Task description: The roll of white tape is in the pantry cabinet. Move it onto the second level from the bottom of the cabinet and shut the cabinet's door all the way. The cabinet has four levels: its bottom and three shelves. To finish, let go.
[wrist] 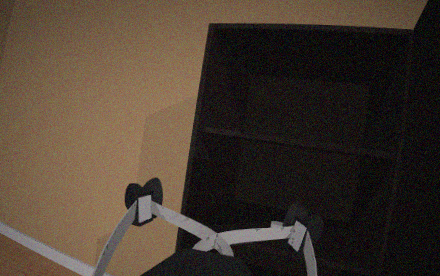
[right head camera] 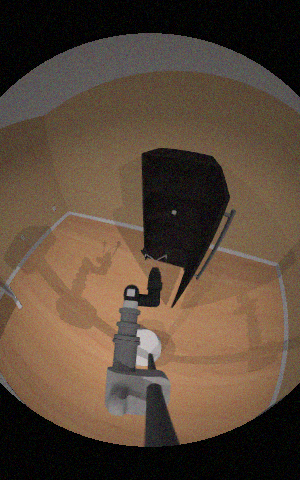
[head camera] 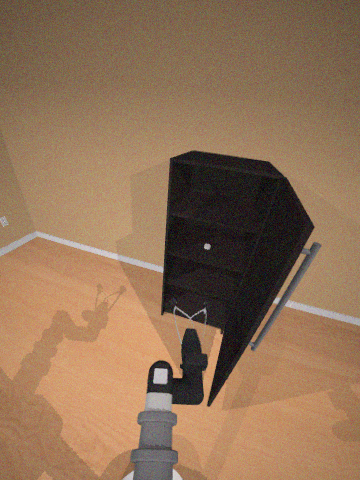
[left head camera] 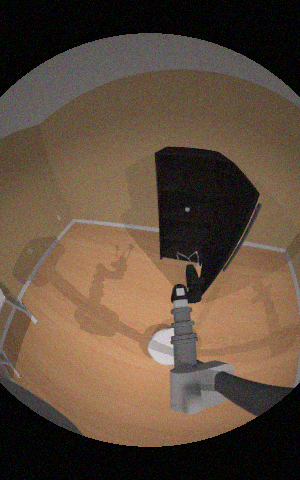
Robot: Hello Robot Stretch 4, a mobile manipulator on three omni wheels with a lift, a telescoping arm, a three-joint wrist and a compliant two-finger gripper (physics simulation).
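Frame: origin at the robot's base, x left, y back, z up, level; metres.
Seen in the pictures: gripper, between the fingertips: [wrist: 223, 206] [right head camera: 155, 248] [head camera: 189, 299] [left head camera: 185, 245]; robot's base, origin of its link: [right head camera: 140, 345] [left head camera: 168, 345].
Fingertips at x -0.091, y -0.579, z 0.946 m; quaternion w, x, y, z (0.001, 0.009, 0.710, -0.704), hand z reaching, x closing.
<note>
Pixels of each thing's top centre, then the offset from my fingertips to it. "spot": a spot on its surface instead.
- white tape roll, centre of its top: [head camera: 207, 245] [right head camera: 173, 211] [left head camera: 187, 208] dx -0.198, dy -0.707, dz -0.202 m
- long grey handle, a spot on its surface: [head camera: 285, 297] [right head camera: 215, 245] [left head camera: 243, 237] spot: dx -0.267, dy +0.121, dz +0.175 m
The white tape roll [head camera: 207, 246] [left head camera: 187, 209] [right head camera: 174, 212] is small and sits on the third level from the bottom of the black cabinet [head camera: 230, 164] [left head camera: 190, 150] [right head camera: 185, 152] [wrist: 310, 26]; it does not show in the wrist view. The cabinet's door [head camera: 272, 260] [left head camera: 235, 215] [right head camera: 207, 215] [wrist: 430, 150] stands open on the right. My gripper [head camera: 189, 304] [left head camera: 188, 254] [right head camera: 155, 255] [wrist: 223, 206] is open and empty. It shows over the cabinet's lower front, left of the door, apart from the tape. How deep the fingertips reach is hard to tell.
A long grey handle [head camera: 285, 297] [left head camera: 242, 237] [right head camera: 215, 246] is on the door's outer face. The tan wall [head camera: 100, 165] is behind the cabinet. White baseboard [head camera: 100, 252] runs along the wooden floor. White bars [left head camera: 20, 310] show at the far left.
</note>
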